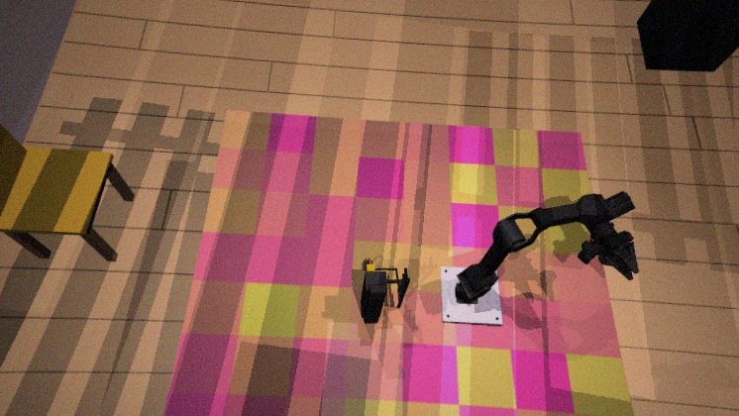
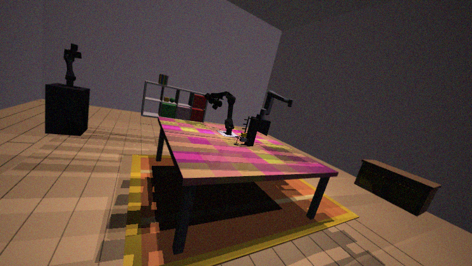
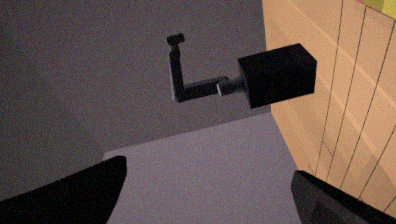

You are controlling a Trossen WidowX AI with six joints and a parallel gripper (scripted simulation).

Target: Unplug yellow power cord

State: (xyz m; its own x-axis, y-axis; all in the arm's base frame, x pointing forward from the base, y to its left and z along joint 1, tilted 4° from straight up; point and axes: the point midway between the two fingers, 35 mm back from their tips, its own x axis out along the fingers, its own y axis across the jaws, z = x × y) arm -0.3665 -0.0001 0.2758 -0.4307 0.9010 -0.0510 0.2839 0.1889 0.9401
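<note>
My gripper tip is 670 mm short of the yellow plug, 10 mm to the left of it and 190 mm above it.
</note>
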